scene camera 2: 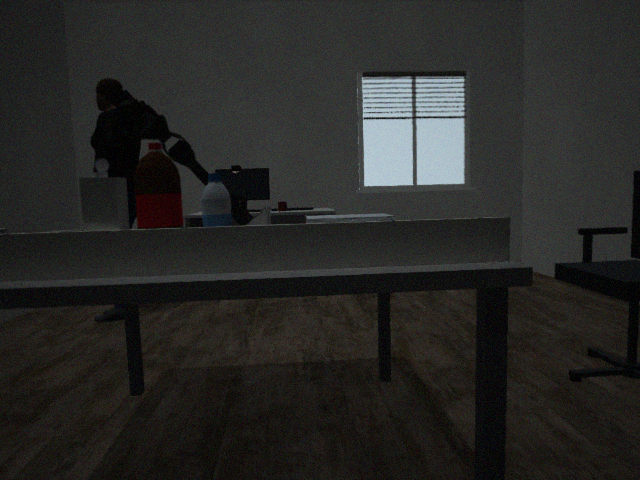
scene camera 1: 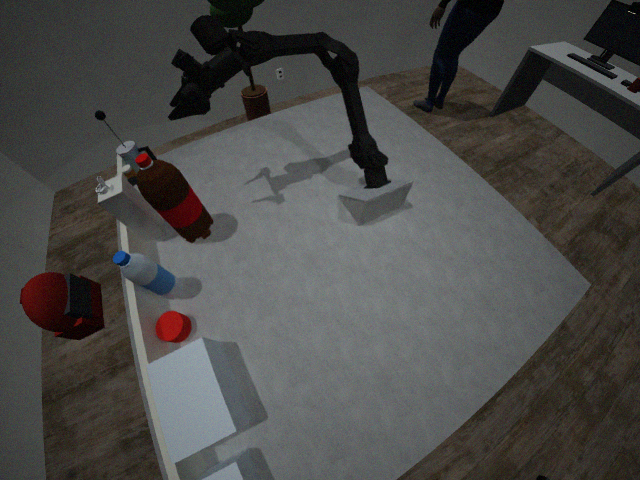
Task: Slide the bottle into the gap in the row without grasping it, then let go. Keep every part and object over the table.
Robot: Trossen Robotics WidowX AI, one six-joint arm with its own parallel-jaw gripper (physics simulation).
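Where they show: gripper, between the fingertips: [scene camera 2: 124,139] [scene camera 1: 170,112]; arm's base, origin of its link: [scene camera 2: 248,223] [scene camera 1: 378,184].
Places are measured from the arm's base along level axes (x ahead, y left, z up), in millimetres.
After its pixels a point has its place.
The small bottle [scene camera 1: 150,274] @[x 670, y -78, z 87 mm] [scene camera 2: 216,205] @[x 721, y -104, z 88 mm], with a blue cap and blue lower band, stands upright close to the low back wall [scene camera 1: 132,310] @[x 761, y -50, z 43 mm] [scene camera 2: 310,253] @[x 787, y 91, z -21 mm]. It is in line between the big brown bottle [scene camera 1: 175,198] @[x 531, y -195, z 142 mm] [scene camera 2: 157,191] @[x 598, y -243, z 124 mm] with a red label and a short red cylinder [scene camera 1: 173,326] @[x 708, y 20, z -12 mm], apart from both. A white box [scene camera 1: 188,397] @[x 710, y 199, z 53 mm] [scene camera 2: 348,218] @[x 777, y 180, z 51 mm] stands past the cylinder. My gripper [scene camera 1: 189,109] is open and empty, raised high and away from the small bottle. In scene camera 2 its fingers cannot be made out against the person.
A tall pale dispenser [scene camera 1: 135,211] @[x 659, y -306, z 79 mm] [scene camera 2: 103,204] @[x 709, y -341, z 99 mm] stands beside the brown bottle. A white cylinder [scene camera 1: 127,150] @[x 625, y -619, z 82 mm] with a ball-tipped stick is behind it. Part of another white box [scene camera 1: 225,472] @[x 725, y 353, z 23 mm] shows at the near edge. A person [scene camera 1: 449,51] [scene camera 2: 116,129] stands beyond the table.
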